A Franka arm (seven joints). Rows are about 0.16 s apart.
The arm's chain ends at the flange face. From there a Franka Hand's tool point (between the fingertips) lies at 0.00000 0.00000 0.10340 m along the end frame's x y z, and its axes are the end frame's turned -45 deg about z.
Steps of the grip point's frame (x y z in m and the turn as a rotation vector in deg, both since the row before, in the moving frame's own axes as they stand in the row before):
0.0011 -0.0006 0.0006 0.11 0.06 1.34
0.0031 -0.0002 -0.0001 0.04 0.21 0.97
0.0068 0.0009 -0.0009 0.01 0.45 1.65
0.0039 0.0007 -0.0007 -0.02 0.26 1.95
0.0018 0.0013 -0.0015 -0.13 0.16 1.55
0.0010 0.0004 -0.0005 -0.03 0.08 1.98
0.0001 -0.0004 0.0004 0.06 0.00 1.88
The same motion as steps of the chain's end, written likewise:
0.0004 -0.0010 0.0006 0.12 -0.04 1.34
0.0018 -0.0020 -0.0001 0.18 0.12 0.97
0.0049 -0.0036 -0.0009 0.33 0.31 1.65
0.0029 -0.0020 -0.0007 0.17 0.20 1.95
0.0018 -0.0003 -0.0015 0.02 0.21 1.55
0.0008 -0.0004 -0.0005 0.04 0.08 1.98
-0.0001 -0.0003 0.0004 0.04 -0.04 1.88

